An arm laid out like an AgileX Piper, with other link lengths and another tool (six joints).
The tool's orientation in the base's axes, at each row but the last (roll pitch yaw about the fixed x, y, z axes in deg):
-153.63 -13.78 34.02
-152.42 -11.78 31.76
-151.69 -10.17 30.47
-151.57 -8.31 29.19
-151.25 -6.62 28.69
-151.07 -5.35 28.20
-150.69 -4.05 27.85
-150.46 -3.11 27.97
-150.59 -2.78 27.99
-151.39 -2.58 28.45
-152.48 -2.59 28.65
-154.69 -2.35 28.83
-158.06 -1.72 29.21
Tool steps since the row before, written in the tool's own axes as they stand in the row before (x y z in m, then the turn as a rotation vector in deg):
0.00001 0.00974 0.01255 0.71 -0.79 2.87
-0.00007 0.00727 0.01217 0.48 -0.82 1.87
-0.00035 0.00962 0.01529 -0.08 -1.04 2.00
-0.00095 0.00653 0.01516 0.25 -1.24 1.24
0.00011 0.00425 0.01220 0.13 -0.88 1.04
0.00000 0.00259 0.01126 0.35 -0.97 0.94
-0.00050 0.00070 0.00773 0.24 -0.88 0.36
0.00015 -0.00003 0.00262 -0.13 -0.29 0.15
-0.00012 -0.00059 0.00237 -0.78 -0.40 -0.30
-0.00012 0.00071 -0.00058 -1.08 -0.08 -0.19
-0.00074 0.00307 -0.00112 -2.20 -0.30 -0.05
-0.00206 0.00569 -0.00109 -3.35 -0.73 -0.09
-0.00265 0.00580 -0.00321 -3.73 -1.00 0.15
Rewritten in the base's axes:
0.00485 -0.00053 -0.01512 -0.10 2.32 -1.99
0.00282 0.00080 -0.01387 -0.22 1.74 -1.15
0.00306 0.00039 -0.01780 -0.82 1.68 -1.26
0.00053 0.00199 -0.01641 -0.54 1.62 -0.46
0.00036 0.00264 -0.01264 -0.45 1.20 -0.47
-0.00059 0.00329 -0.01106 -0.28 1.33 -0.32
-0.00148 0.00281 -0.00710 -0.24 0.94 0.13
-0.00038 0.00129 -0.00225 -0.27 0.23 0.01
-0.00082 0.00147 -0.00178 -0.80 -0.20 0.42
0.00032 -0.00085 0.00016 -0.95 -0.54 0.16
0.00092 -0.00319 -0.00046 -2.05 -0.84 0.08
0.00095 -0.00588 -0.00153 -3.25 -1.08 0.26
0.00088 -0.00705 0.00073 -3.74 -0.96 0.12

